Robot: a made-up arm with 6 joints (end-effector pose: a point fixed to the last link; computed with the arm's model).
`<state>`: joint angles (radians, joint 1 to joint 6).
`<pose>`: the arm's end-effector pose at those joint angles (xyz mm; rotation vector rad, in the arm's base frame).
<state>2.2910 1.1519 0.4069 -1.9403 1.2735 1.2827</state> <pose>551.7 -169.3 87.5 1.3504 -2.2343 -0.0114</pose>
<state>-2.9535 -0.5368 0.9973 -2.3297 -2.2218 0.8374</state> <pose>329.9 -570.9 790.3 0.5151 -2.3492 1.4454</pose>
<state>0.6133 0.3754 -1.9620 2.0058 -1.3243 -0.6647</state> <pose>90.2 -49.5 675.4 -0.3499 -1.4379 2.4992</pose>
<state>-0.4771 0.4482 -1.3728 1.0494 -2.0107 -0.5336</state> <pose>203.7 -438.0 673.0 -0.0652 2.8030 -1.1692</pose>
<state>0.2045 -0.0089 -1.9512 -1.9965 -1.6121 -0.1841</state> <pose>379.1 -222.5 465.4 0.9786 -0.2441 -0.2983</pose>
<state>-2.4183 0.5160 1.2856 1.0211 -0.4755 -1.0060</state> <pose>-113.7 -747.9 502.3 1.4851 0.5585 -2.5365</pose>
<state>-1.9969 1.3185 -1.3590 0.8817 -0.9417 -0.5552</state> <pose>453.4 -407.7 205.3 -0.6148 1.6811 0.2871</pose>
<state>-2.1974 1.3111 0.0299 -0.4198 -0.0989 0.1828</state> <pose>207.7 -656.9 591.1 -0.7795 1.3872 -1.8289</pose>
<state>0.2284 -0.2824 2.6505 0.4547 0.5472 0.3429</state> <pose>152.3 -11.3 425.6 0.1565 -2.1077 -0.4299</pose>
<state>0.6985 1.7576 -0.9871 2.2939 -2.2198 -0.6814</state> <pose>295.9 -237.5 279.1 0.8329 2.9234 -0.4167</pose>
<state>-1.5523 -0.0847 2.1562 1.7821 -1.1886 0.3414</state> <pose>161.4 -272.9 1150.2 -1.4952 -0.5489 -0.3366</pose>
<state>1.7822 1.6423 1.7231 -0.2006 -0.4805 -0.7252</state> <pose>273.9 245.1 329.8 -0.6860 -1.7056 -0.7997</pose>
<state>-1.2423 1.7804 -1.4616 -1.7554 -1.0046 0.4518</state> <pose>383.1 -99.9 668.5 -2.6986 -0.2626 -0.4823</pose>
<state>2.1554 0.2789 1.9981 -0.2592 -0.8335 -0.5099</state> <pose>-162.1 -115.4 230.0 -0.6313 -1.5460 1.1217</pose>
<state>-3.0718 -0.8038 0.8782 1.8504 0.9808 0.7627</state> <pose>89.5 -621.3 679.6 -0.4766 2.0094 -1.5985</pose>
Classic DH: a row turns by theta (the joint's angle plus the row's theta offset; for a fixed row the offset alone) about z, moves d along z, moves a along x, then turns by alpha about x. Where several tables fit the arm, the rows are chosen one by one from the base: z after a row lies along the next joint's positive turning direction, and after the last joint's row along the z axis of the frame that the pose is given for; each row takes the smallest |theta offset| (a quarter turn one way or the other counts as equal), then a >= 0, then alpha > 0; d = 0 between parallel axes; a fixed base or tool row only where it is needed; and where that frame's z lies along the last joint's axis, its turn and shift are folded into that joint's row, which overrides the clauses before.
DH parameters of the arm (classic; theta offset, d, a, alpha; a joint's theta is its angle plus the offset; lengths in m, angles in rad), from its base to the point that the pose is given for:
base (fixed): 1.1834 0.5169 -0.0882 -1.3427
joint 1: 1.2486 -0.2009 -0.0065 2.3654
joint 2: 0.8206 0.2686 0.1185 -1.5497
joint 3: -0.3022 0.1775 -0.0195 1.7178
joint 4: -0.094 0.4113 0.0303 -2.8616
joint 5: 0.5435 0.092 0.2313 -2.4657
joint 6: 0.1799 -0.0206 -0.0451 -0.925
tool (fixed): 0.8438 -0.0815 0 0

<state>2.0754 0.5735 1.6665 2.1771 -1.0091 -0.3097</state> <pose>146.1 -89.7 -211.4 2.4403 -0.5266 -1.1721</pose>
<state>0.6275 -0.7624 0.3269 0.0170 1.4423 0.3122</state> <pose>493.1 21.1 307.8 -1.2102 1.9651 -0.3751</pose>
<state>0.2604 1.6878 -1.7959 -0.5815 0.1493 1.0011</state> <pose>365.0 -0.6 363.9 1.8169 0.1506 -0.8588</pose>
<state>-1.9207 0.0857 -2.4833 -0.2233 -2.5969 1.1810</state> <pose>-232.2 -406.4 444.4 -2.1099 -1.3363 -1.6463</pose>
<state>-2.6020 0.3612 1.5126 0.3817 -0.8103 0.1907</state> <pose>-242.9 -547.3 507.1 0.4143 0.8001 -2.2052</pose>
